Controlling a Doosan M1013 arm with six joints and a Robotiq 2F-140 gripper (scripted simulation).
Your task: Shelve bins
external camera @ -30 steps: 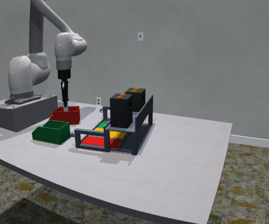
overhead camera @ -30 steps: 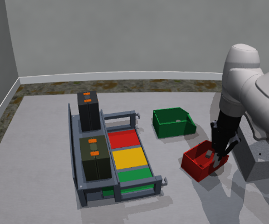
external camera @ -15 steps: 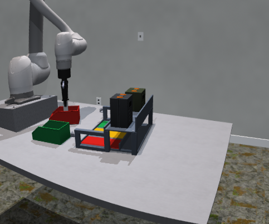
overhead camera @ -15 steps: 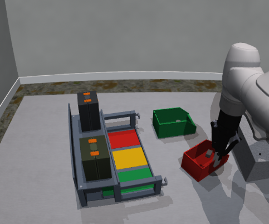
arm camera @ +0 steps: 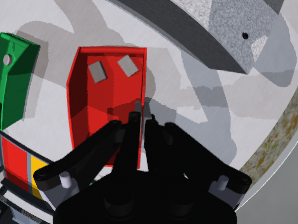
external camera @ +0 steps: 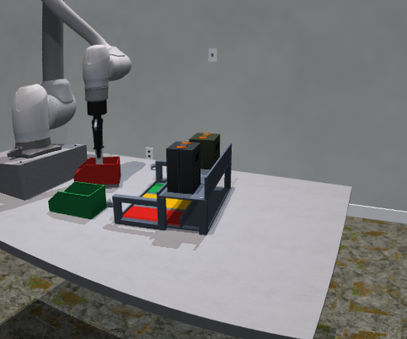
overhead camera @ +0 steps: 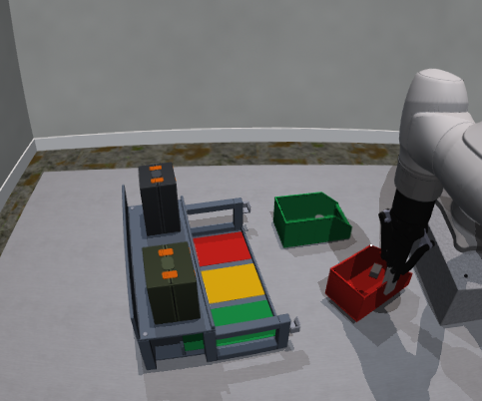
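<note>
Now: hand 20 mm short of the red bin, 40 mm to the left of it and 40 mm above it. The rest, counted from my hand: green bin 130 mm ahead, 260 mm to the right, 60 mm below.
</note>
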